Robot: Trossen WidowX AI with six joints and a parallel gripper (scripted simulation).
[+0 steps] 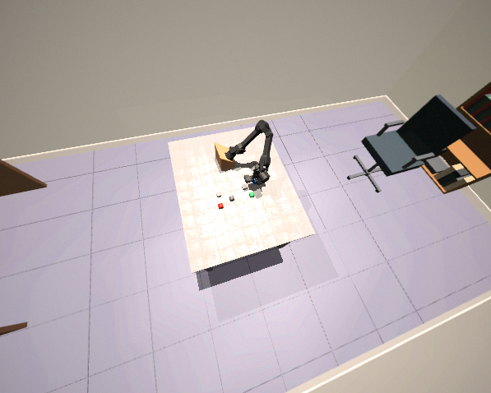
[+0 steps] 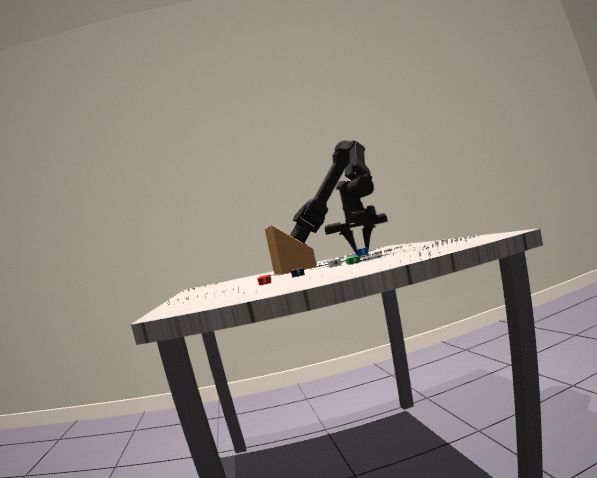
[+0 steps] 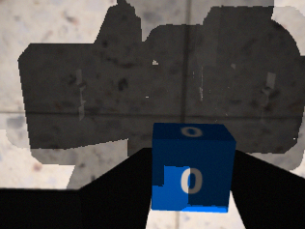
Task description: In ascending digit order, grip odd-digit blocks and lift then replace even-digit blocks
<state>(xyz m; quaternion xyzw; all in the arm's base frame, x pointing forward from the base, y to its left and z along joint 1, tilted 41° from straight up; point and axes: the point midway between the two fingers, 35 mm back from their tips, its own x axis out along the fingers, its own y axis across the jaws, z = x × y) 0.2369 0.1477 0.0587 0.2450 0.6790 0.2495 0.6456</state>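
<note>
Right now the blue block is right at my gripper tip. From my gripper tip the other things lie so: dark block 220 mm to the right, 80 mm ahead, 10 mm below; then green block 90 mm ahead, 60 mm to the right, 10 mm below; then white block 90 mm to the right, 10 mm below, 10 mm ahead.
</note>
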